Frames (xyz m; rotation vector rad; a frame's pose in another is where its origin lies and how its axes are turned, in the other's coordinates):
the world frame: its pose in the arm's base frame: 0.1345 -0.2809 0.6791 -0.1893 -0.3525 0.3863
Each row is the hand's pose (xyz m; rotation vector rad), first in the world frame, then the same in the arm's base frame.
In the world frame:
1: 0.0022 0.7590 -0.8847 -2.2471 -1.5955 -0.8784
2: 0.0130 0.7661 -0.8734 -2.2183 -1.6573 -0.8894
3: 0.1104 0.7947 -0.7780 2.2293 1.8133 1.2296
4: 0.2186 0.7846 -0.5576 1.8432 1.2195 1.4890
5: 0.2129 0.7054 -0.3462 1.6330 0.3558 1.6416
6: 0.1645 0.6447 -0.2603 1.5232 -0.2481 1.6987
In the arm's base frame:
1: 0.2103 0.3103 -0.3227 -1.8612 -2.2577 -1.0899
2: 0.2131 0.3223 -0.3108 -1.8170 -2.3155 -1.0954
3: 0.2527 0.3980 -0.2007 1.4956 2.1552 1.3291
4: 0.2682 0.4570 0.0373 1.2030 1.5286 1.7371
5: 0.2115 0.4066 0.2500 1.1536 0.6513 2.0703
6: 0.1580 0.3418 0.3297 1.1776 0.0323 2.2280

